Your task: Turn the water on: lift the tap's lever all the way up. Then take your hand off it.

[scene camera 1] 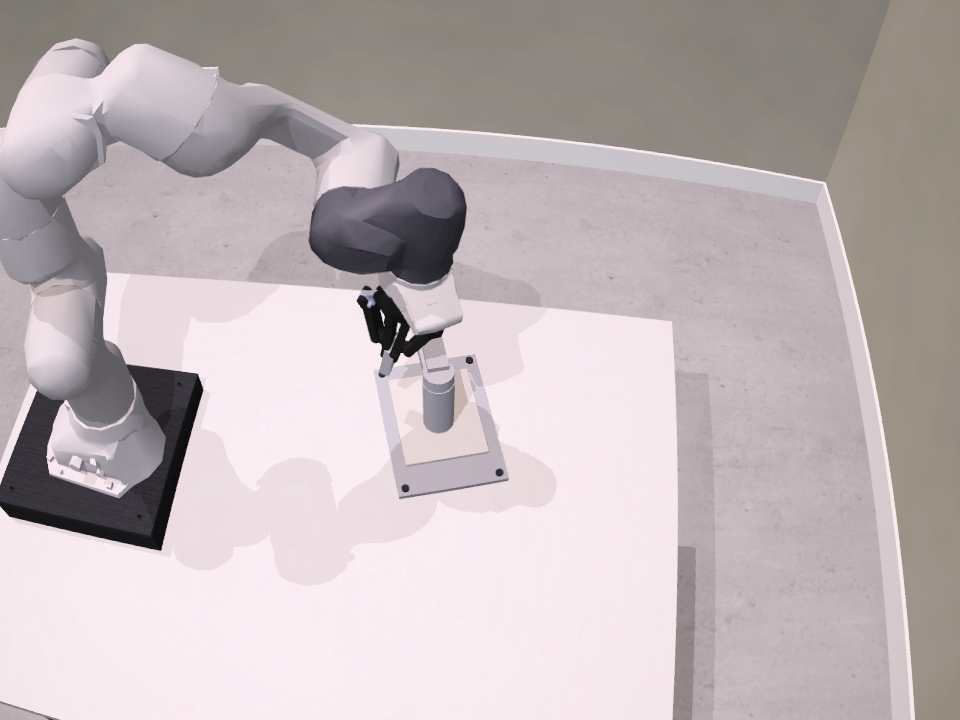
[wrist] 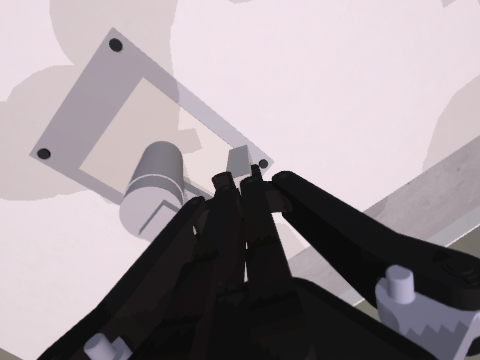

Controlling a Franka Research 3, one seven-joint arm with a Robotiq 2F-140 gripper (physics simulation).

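The tap's grey cylindrical body (scene camera 1: pixel 438 410) (wrist: pixel 161 162) stands upright on its base plate (scene camera 1: pixel 449 478) (wrist: pixel 82 102). Its pale lever (scene camera 1: pixel 434 354) (wrist: pixel 162 221) runs from the cap toward the back of the table in the scene view. The lever's far end is hidden behind the gripper in both views, and its exact angle cannot be told. My gripper (scene camera 1: pixel 385 365) (wrist: pixel 243 161) is shut and empty. Its fingertips are to the left of the lever in the scene view; whether any part of the gripper touches the lever is hidden.
The plate lies on the white table (scene camera 1: pixel 589 503), with a cream inset (scene camera 1: pixel 465 445) (wrist: pixel 112 142) and dark bolts at its corners. The robot's black base block (scene camera 1: pixel 174 457) is at the left. The table's back edge runs beneath the wrist in the scene view.
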